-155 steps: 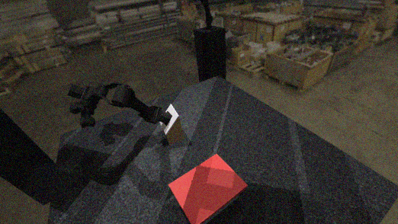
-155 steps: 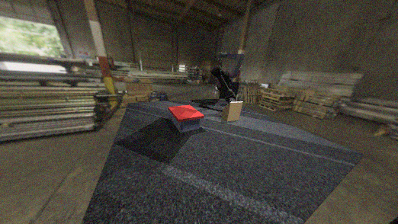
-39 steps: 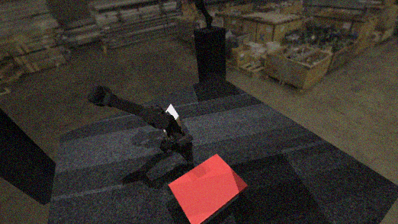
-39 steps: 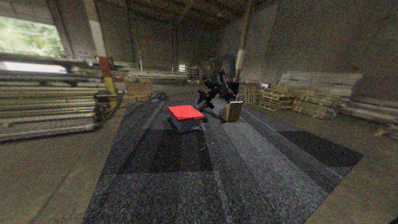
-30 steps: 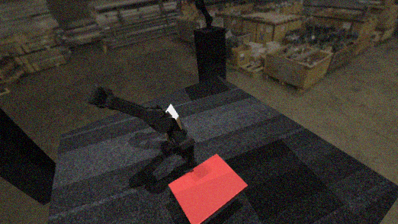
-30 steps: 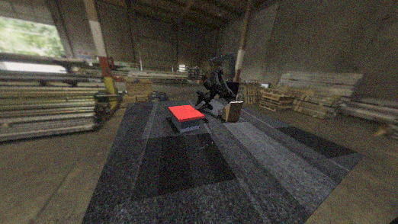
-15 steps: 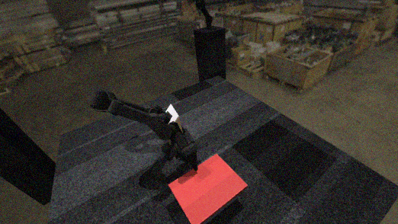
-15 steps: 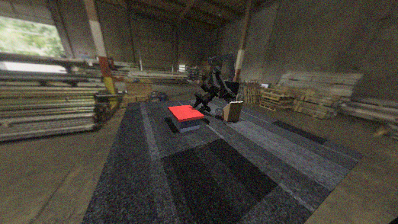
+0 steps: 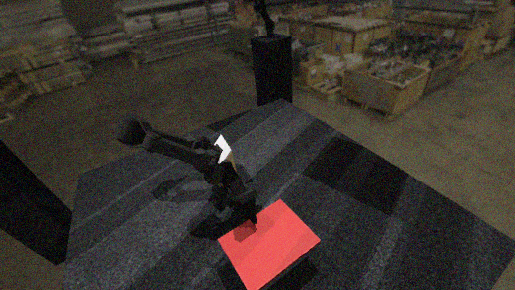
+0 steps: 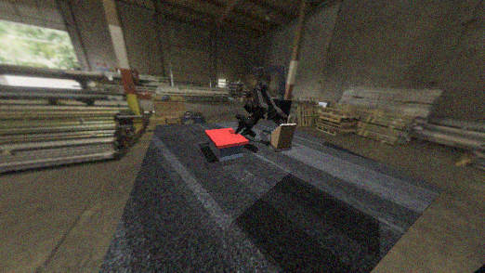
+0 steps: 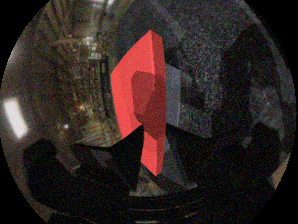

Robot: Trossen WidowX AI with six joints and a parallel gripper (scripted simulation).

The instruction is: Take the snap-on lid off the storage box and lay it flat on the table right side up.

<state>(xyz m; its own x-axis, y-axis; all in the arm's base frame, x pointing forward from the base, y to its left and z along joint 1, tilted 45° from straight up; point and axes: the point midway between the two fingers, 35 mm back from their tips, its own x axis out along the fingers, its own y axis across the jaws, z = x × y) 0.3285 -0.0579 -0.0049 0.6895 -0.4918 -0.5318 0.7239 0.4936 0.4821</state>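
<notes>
My gripper tip is 8 cm short of the lid and 1 cm below it. Round my gripper tip: storage box 7 cm ahead, 4 cm below.
</notes>
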